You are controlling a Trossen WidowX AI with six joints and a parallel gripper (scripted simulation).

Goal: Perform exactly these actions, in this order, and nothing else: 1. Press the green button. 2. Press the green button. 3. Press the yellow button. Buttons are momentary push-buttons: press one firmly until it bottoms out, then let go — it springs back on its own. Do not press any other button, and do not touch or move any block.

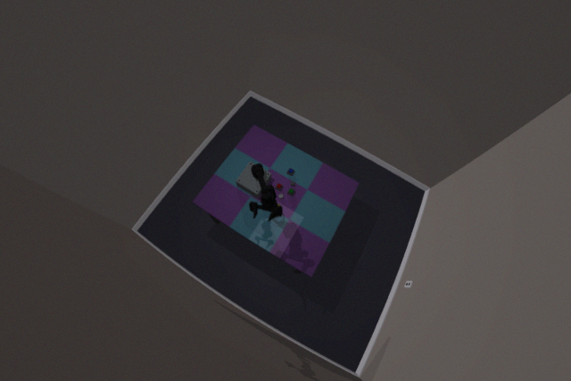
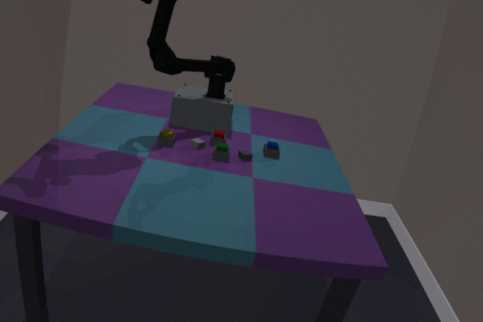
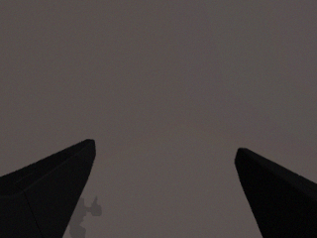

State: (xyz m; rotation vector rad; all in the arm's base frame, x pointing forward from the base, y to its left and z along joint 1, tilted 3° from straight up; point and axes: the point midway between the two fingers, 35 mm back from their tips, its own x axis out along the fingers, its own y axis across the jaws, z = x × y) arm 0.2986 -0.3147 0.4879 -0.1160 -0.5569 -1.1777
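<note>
Now: gripper tip 560 mm above the green button, 440 mm to the right of it and 30 mm past it. Round my gripper tip: yellow button (560 mm below, 270 mm to the left, 50 mm behind); then red button (560 mm below, 420 mm to the left, 140 mm behind); then white block (580 mm below, 360 mm to the left, 80 mm behind).
</note>
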